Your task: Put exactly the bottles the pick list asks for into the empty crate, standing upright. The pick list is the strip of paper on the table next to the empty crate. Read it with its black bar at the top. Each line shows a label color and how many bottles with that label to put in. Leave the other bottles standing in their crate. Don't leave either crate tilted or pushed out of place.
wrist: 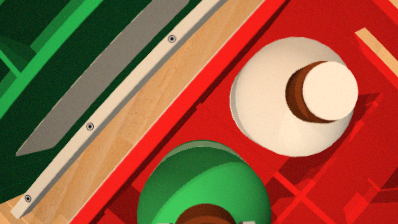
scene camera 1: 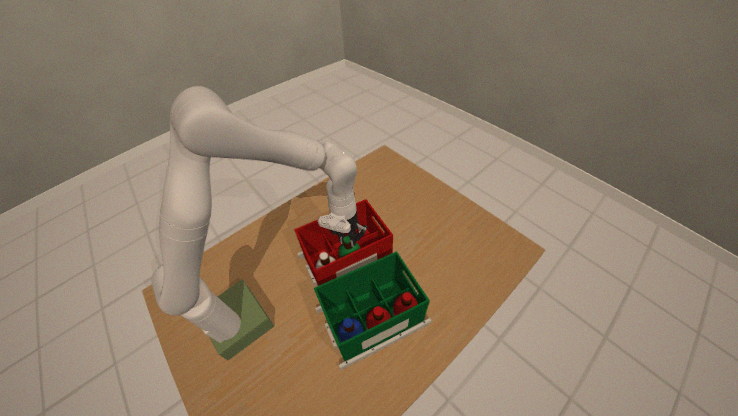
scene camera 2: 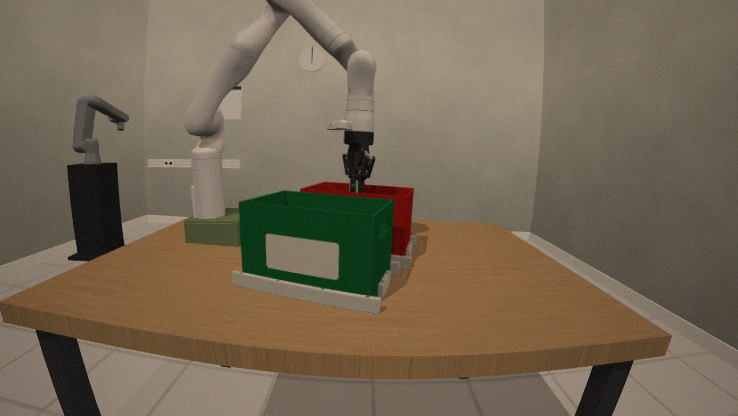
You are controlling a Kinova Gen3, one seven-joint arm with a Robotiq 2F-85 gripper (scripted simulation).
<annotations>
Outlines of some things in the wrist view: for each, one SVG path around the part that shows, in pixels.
A white-labelled bottle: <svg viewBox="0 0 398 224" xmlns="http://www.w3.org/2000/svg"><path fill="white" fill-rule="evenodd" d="M286 37L262 47L242 67L232 83L229 105L235 124L246 137L274 153L288 157L305 157L329 148L346 131L352 119L358 98L358 86L355 77L345 62L330 47L311 38Z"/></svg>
A green crate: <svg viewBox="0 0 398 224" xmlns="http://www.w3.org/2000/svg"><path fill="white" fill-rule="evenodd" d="M202 0L0 0L0 204L28 191L48 165L114 90Z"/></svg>
</annotations>
